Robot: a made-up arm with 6 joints. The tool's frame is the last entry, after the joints.
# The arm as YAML. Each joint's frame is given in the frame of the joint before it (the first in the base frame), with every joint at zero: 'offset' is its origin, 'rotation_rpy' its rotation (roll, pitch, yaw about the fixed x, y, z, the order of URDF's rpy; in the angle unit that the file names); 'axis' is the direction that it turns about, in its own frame. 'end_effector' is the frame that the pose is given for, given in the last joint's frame.
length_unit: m
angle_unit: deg
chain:
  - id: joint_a
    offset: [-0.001, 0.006, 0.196]
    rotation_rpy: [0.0, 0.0, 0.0]
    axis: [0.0, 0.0, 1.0]
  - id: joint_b
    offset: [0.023, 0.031, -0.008]
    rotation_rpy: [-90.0, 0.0, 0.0]
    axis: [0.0, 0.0, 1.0]
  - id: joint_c
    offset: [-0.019, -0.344, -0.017]
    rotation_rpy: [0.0, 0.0, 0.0]
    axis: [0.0, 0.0, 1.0]
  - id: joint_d
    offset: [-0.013, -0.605, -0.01]
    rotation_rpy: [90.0, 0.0, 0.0]
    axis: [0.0, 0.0, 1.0]
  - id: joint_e
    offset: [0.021, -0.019, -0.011]
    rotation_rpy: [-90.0, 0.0, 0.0]
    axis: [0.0, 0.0, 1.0]
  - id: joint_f
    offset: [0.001, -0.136, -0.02]
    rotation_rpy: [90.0, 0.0, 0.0]
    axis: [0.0, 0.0, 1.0]
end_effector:
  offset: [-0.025, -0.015, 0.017]
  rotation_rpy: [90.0, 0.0, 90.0]
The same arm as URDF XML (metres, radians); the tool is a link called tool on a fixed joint. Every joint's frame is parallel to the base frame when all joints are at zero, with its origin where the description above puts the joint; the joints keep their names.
<robot name="arm">
  <link name="base_link"/>
  <link name="link1"/>
  <link name="link2"/>
  <link name="link3"/>
  <link name="link4"/>
  <link name="link5"/>
  <link name="link6"/>
  <link name="tool"/>
  <joint name="joint_a" type="continuous">
    <parent link="base_link"/>
    <child link="link1"/>
    <origin xyz="-0.001 0.006 0.196" rpy="0 0 0"/>
    <axis xyz="0 0 1"/>
  </joint>
  <joint name="joint_b" type="continuous">
    <parent link="link1"/>
    <child link="link2"/>
    <origin xyz="0.023 0.031 -0.008" rpy="0 0 0"/>
    <axis xyz="0 1 0"/>
  </joint>
  <joint name="joint_c" type="continuous">
    <parent link="link2"/>
    <child link="link3"/>
    <origin xyz="-0.019 -0.017 0.344" rpy="0 0 0"/>
    <axis xyz="0 1 0"/>
  </joint>
  <joint name="joint_d" type="continuous">
    <parent link="link3"/>
    <child link="link4"/>
    <origin xyz="-0.013 -0.01 0.605" rpy="0 0 0"/>
    <axis xyz="0 0 1"/>
  </joint>
  <joint name="joint_e" type="continuous">
    <parent link="link4"/>
    <child link="link5"/>
    <origin xyz="0.021 -0.019 -0.011" rpy="0 0 0"/>
    <axis xyz="0 1 0"/>
  </joint>
  <joint name="joint_f" type="continuous">
    <parent link="link5"/>
    <child link="link6"/>
    <origin xyz="0.001 -0.02 0.136" rpy="0 0 0"/>
    <axis xyz="0 0 1"/>
  </joint>
  <joint name="tool_fixed" type="fixed">
    <parent link="link6"/>
    <child link="tool"/>
    <origin xyz="-0.025 -0.015 0.017" rpy="1.5708 0 1.5708"/>
  </joint>
</robot>

